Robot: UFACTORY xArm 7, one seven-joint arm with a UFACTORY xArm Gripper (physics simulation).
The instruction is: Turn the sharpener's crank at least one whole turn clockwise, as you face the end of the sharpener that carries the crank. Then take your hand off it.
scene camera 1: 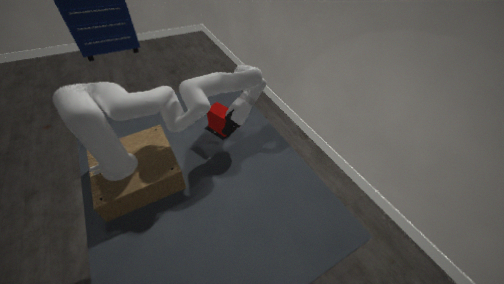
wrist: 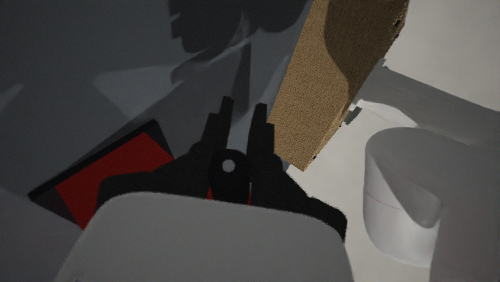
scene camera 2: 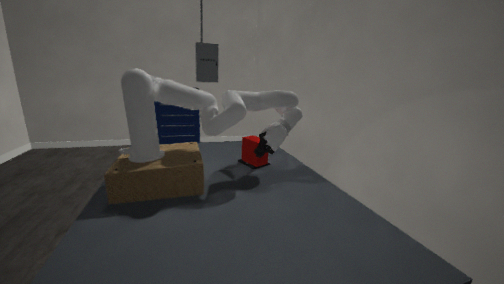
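Pixels of known places: gripper, fingertip midpoint: [scene camera 1: 224,134] [wrist: 242,115] [scene camera 2: 256,155]; arm's base, origin of the base link: [scene camera 1: 120,167] [wrist: 364,84] [scene camera 2: 147,156].
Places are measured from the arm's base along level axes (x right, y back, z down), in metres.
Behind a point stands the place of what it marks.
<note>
The sharpener [scene camera 1: 217,118] {y -0.440, x -0.100, z -0.002 m} [scene camera 2: 248,150] {y -0.432, x -0.118, z 0.033 m} [wrist: 112,167] {y -0.492, x -0.075, z 0.082 m} is a red box on a thin black base and stands upright on the grey surface. My gripper [scene camera 1: 231,126] [scene camera 2: 261,149] {y -0.435, x -0.003, z 0.016 m} [wrist: 242,115] {y -0.435, x -0.003, z 0.016 m} is at its crank end, tilted down. The black round crank handle [wrist: 228,175] {y -0.484, x -0.008, z -0.017 m} has a pale dot on its end and sits between the two black fingers, which are shut on it. The rest of the crank is mostly hidden behind the fingers and the white gripper body. In the scene views the fingers cover the handle.
The arm's wooden base block [scene camera 1: 160,150] {y -0.154, x -0.010, z -0.008 m} [scene camera 2: 155,182] {y -0.042, x 0.136, z 0.043 m} [wrist: 310,80] {y -0.195, x -0.005, z 0.058 m} stands beside the sharpener on the grey mat [scene camera 1: 240,225] {y -0.327, x 0.376, z 0.106 m} [scene camera 2: 260,230] {y -0.334, x 0.361, z 0.106 m}. A blue drawer cabinet [scene camera 1: 102,25] [scene camera 2: 179,122] is at the back. A grey box [scene camera 2: 207,70] hangs on the wall.
</note>
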